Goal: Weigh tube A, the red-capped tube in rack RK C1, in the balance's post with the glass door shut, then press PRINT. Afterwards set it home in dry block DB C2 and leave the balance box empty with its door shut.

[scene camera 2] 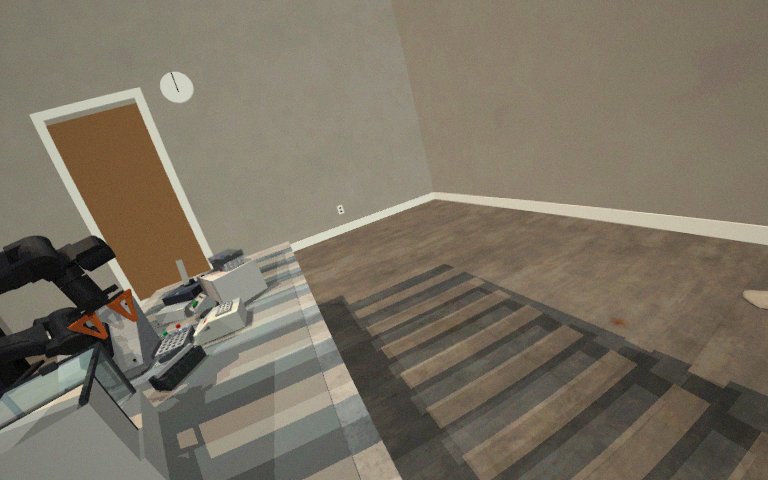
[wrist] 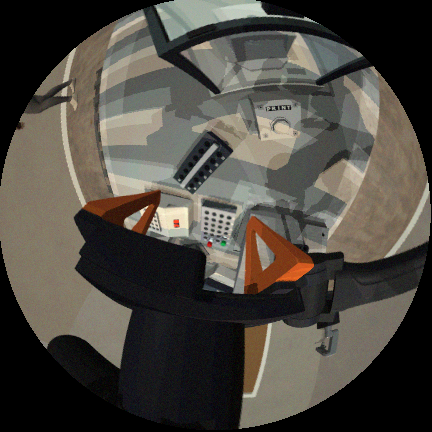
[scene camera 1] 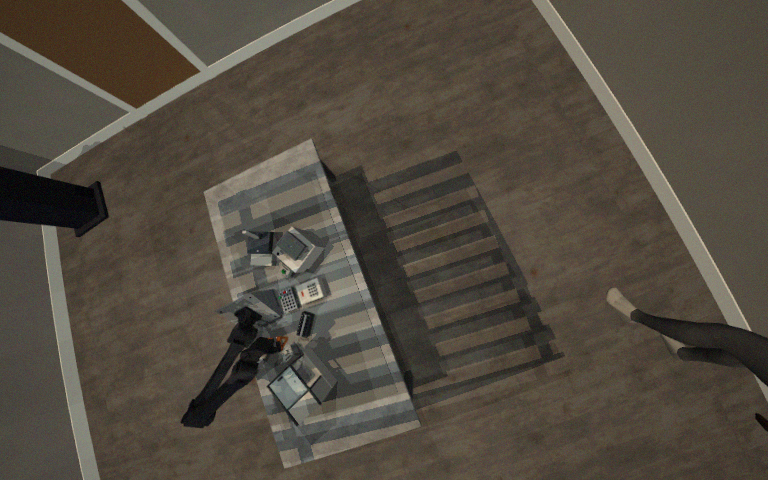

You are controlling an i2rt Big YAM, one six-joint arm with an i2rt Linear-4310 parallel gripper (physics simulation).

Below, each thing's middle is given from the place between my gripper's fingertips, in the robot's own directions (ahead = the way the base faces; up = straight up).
Labels:
I see the balance with glass box [scene camera 2: 83, 410] 260 mm to the right of my hand, 70 mm below it and 30 mm behind it.

